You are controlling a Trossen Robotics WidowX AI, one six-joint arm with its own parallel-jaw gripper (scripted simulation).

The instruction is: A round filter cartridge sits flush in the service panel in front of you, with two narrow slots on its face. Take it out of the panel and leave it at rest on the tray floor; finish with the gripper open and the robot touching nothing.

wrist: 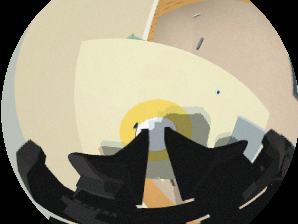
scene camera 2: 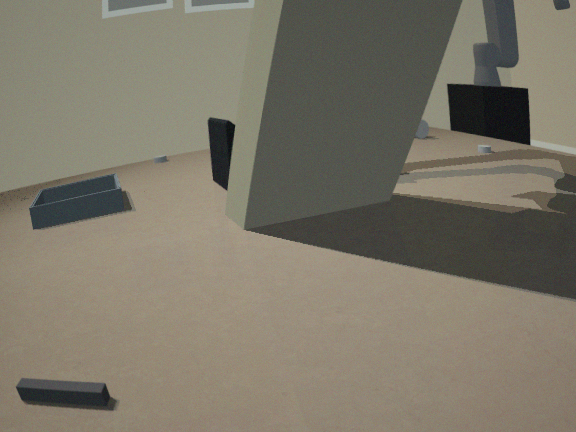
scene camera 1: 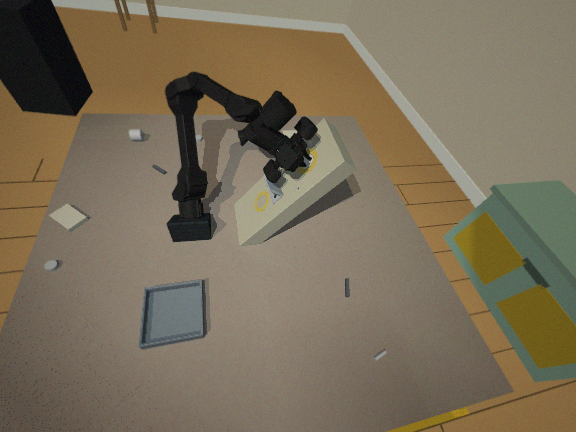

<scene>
In view: my gripper [scene camera 1: 309, 163], a round filter cartridge [wrist: 157, 125], a cream service panel [scene camera 2: 329, 105] and a grey tray [scene camera 1: 172, 313].
My gripper is seen too in the wrist view [wrist: 156, 130]. The cream service panel shows as well in the wrist view [wrist: 119, 82] and in scene camera 1 [scene camera 1: 257, 218]. The grey tray is seen too in scene camera 2 [scene camera 2: 100, 195]. Scene camera 2 misses the round filter cartridge: it is out of frame.
</scene>
